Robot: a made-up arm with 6 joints. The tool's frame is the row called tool.
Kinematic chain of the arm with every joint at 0, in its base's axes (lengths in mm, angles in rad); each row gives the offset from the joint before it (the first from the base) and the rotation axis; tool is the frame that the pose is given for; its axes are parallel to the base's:
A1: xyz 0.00 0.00 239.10 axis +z
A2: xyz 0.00 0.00 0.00 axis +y
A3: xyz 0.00 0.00 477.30 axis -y
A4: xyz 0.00 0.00 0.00 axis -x
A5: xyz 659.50 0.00 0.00 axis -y
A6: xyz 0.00 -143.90 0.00 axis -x
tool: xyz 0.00 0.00 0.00
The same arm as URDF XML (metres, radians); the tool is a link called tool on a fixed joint. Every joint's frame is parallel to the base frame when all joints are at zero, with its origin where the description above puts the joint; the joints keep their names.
<robot name="arm">
<link name="base"/>
<link name="link1"/>
<link name="link2"/>
<link name="link3"/>
<link name="link4"/>
<link name="link5"/>
<link name="link6"/>
<link name="tool"/>
<joint name="A1" type="continuous"><parent link="base"/><child link="link1"/><origin xyz="0 0 0.2391"/><axis xyz="0 0 1"/></joint>
<joint name="A2" type="continuous"><parent link="link1"/><child link="link2"/><origin xyz="0 0 0"/><axis xyz="0 1 0"/></joint>
<joint name="A3" type="continuous"><parent link="link2"/><child link="link3"/><origin xyz="0 0 0.4773"/><axis xyz="0 -1 0"/></joint>
<joint name="A4" type="continuous"><parent link="link3"/><child link="link4"/><origin xyz="0 0 0"/><axis xyz="-1 0 0"/></joint>
<joint name="A5" type="continuous"><parent link="link4"/><child link="link5"/><origin xyz="0.6595 0 0"/><axis xyz="0 -1 0"/></joint>
<joint name="A6" type="continuous"><parent link="link5"/><child link="link6"/><origin xyz="0 -0.1439 0"/><axis xyz="-1 0 0"/></joint>
<joint name="tool_fixed" type="fixed"><parent link="link6"/><child link="tool"/><origin xyz="0 0 0"/></joint>
</robot>

